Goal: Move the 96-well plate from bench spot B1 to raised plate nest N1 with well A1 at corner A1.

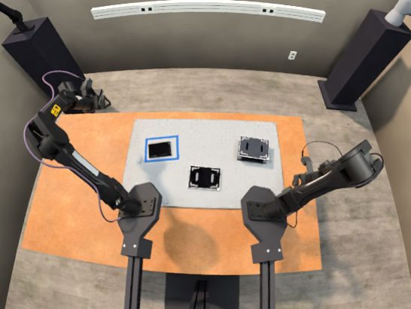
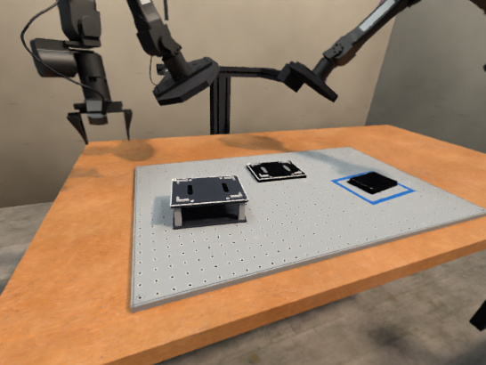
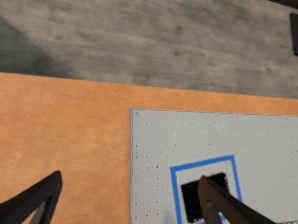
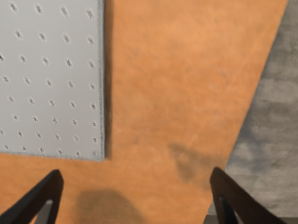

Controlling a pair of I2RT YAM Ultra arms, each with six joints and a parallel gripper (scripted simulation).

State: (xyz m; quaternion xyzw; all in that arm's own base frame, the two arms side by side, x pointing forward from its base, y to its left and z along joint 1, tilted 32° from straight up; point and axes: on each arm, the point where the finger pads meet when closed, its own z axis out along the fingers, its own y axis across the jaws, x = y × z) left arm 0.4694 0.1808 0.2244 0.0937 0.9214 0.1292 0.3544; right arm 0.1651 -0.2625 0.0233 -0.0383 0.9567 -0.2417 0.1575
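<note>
The black 96-well plate is 110 mm behind my left hand, 260 mm to the right of it and 280 mm below it.
</note>
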